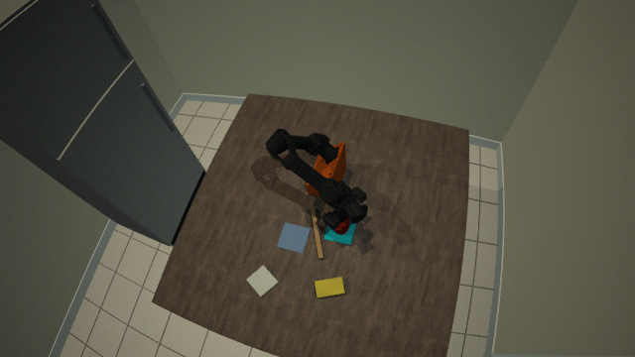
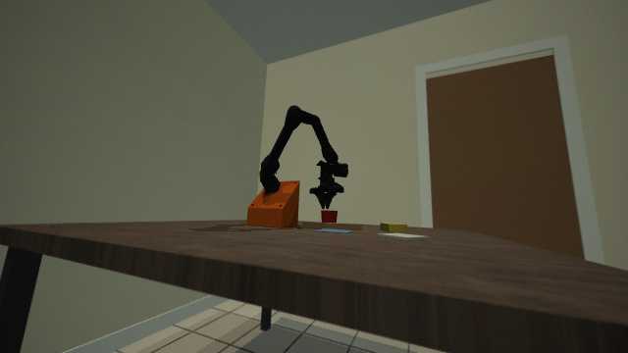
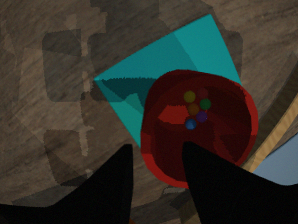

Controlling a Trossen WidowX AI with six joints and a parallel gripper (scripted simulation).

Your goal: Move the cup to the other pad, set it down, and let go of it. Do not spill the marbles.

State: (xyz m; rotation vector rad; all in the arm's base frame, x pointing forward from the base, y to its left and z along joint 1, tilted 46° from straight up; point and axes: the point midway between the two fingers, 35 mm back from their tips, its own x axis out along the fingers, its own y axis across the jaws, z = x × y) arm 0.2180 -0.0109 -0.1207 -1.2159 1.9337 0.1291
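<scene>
My gripper tip is 20 mm short of the red cup, 20 mm to the left of it and 40 mm above it. Round my gripper tip: thin wooden stick: 60 mm ahead, 110 mm to the right, 80 mm below; teal pad: 30 mm ahead, 20 mm to the right, 90 mm below; grey-blue pad: 90 mm ahead, 210 mm to the right, 90 mm below.
</scene>
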